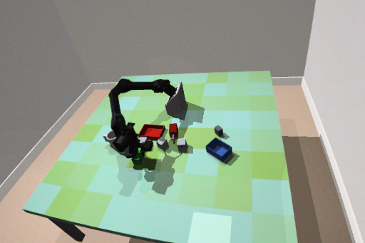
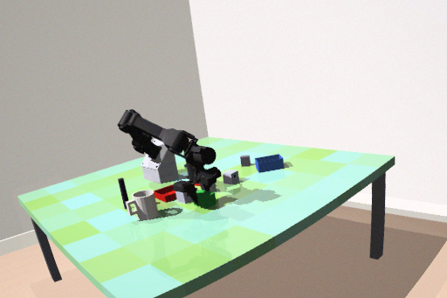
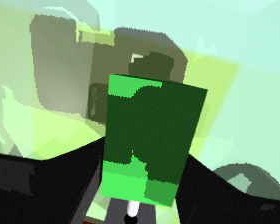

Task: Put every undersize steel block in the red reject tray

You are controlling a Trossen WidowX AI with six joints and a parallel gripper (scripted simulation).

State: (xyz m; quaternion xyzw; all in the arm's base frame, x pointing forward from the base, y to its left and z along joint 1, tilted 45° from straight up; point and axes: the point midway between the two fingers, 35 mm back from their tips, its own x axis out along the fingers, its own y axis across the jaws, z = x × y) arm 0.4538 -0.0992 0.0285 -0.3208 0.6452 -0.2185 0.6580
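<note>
My gripper tip is now 220 mm to the right of the steel block, 100 mm past it and 10 mm below it. Also, from my gripper tip: green GO gauge (20 mm above, 10 mm behind); then mug (200 mm to the right, 70 mm behind, 30 mm above); then red reject tray (190 mm behind).
</note>
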